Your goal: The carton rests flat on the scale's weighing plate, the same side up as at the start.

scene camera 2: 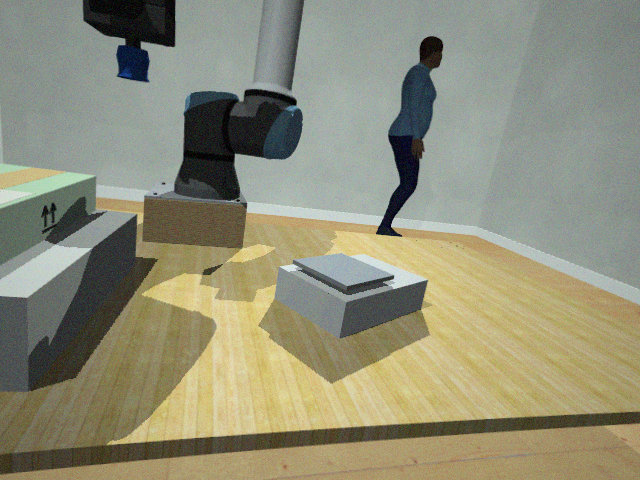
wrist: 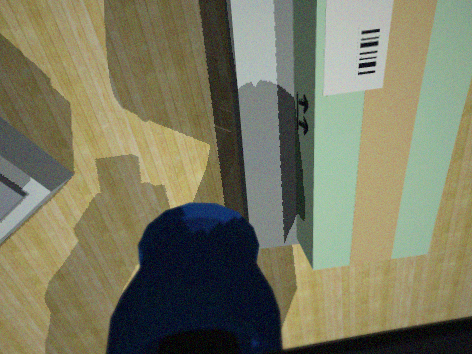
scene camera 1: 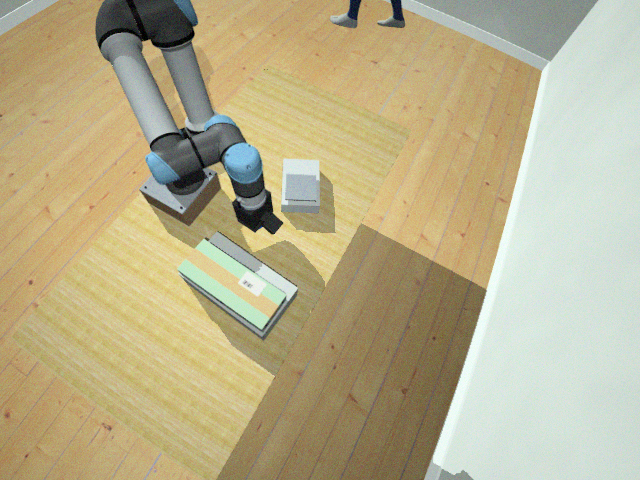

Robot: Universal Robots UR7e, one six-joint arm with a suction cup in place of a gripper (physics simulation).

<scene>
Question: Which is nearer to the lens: the scale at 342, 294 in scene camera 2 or the grey block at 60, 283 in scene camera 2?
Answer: The grey block.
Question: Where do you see my suction cup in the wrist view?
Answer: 198, 270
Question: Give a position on a scale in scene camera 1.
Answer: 300, 185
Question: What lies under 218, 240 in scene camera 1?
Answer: A grey block.
</scene>
